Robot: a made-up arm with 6 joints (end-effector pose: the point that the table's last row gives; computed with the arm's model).
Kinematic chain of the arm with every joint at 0, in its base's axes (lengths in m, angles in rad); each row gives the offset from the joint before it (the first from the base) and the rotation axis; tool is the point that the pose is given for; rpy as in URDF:
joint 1: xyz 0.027 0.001 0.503 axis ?
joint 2: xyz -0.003 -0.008 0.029 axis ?
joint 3: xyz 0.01 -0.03 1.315 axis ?
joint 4: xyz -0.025 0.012 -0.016 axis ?
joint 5: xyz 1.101 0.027 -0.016 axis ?
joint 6: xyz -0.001 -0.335 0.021 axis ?
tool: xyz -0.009 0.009 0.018 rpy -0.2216 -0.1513 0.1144
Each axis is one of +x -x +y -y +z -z.
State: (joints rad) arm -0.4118 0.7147 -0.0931 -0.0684 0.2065 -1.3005
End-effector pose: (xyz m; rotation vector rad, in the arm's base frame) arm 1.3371 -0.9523 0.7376 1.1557 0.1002 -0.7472
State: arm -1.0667 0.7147 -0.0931 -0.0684 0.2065 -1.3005
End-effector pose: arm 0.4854 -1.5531 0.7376 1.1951 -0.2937 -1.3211
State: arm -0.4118 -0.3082 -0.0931 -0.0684 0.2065 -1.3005
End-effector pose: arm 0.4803 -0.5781 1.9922 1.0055 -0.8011 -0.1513
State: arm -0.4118 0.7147 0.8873 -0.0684 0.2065 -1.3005
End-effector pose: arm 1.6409 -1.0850 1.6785 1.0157 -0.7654 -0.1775
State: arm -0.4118 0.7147 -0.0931 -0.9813 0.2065 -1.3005
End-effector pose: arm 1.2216 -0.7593 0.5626 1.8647 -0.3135 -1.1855
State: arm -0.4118 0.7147 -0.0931 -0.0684 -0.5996 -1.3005
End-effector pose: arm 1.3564 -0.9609 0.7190 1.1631 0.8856 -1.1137
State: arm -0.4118 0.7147 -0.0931 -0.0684 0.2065 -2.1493
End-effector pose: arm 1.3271 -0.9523 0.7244 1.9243 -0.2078 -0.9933
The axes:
joint 1: +z
joint 2: +y
joint 3: -y
joint 4: -x
joint 5: -y
joint 6: -x

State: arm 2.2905 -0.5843 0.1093 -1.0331 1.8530 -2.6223
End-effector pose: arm -0.0445 0.3374 2.0800 -1.4626 -0.3559 0.1628
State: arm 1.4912 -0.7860 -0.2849 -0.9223 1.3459 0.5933
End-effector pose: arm 0.2218 0.0992 1.7427 1.1164 -0.8896 0.2228
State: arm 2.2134 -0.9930 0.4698 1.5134 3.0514 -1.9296
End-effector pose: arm 0.8676 -0.9807 2.3695 0.6408 1.1626 -0.8656
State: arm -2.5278 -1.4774 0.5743 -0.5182 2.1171 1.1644
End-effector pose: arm 1.2154 1.1550 1.6955 1.1097 1.3718 -0.1093
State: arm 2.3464 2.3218 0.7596 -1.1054 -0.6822 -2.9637
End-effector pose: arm -0.3150 0.5845 -1.4465 0.4507 0.7541 -1.5210
